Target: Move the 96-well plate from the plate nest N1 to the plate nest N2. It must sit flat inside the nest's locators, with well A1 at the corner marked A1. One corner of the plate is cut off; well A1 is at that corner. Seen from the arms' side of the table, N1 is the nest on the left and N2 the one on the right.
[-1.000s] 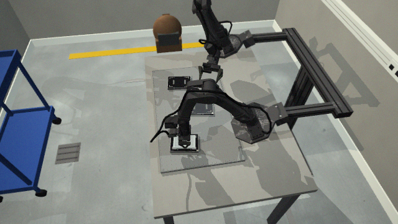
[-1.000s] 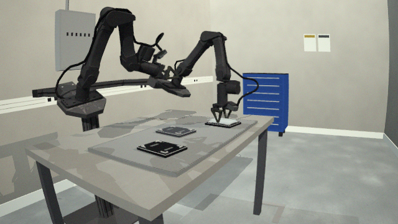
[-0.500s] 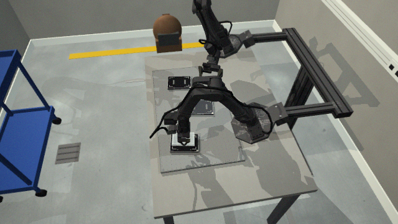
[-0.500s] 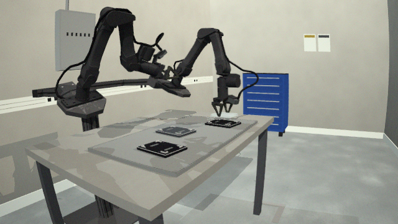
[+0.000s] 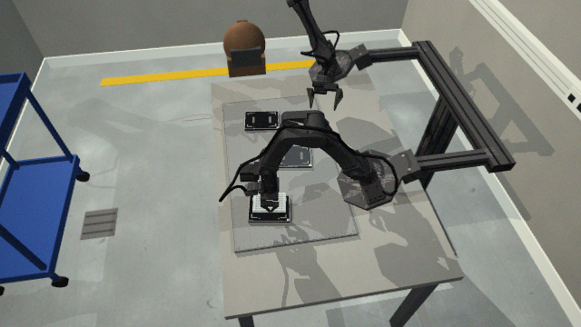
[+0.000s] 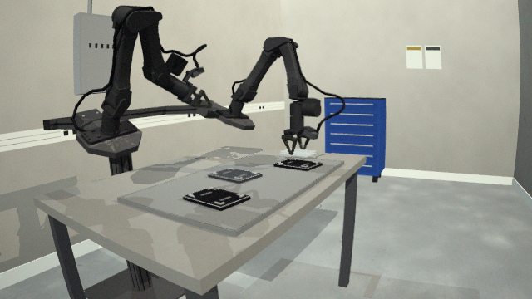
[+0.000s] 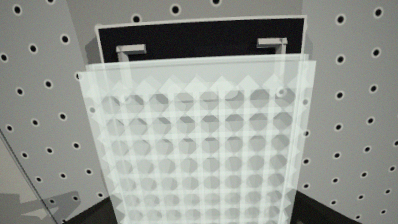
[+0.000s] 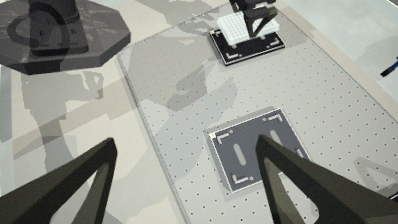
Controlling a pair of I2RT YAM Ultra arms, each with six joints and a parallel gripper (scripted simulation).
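Right now the white 96-well plate is 1 cm ahead of my left hand and 1 cm below it.
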